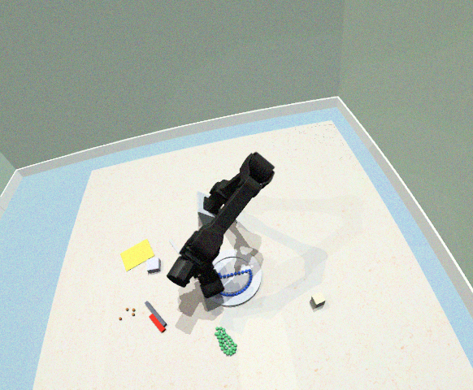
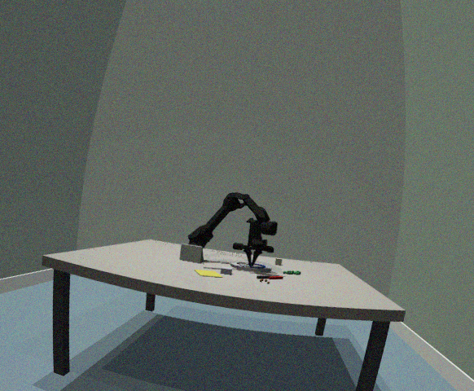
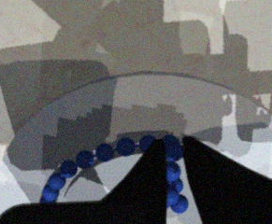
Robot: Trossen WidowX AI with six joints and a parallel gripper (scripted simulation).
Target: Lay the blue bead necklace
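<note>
Right now my gripper tip is 70 mm to the right of the round bead board, 10 mm past it and 10 mm above it. The rest, counted from my gripper tip: white cube: 210 mm to the right, 80 mm behind, 10 mm below; grey tool: 180 mm to the right, 110 mm ahead, 10 mm below; stick: 140 mm behind, 130 mm to the right, 20 mm below.
</note>
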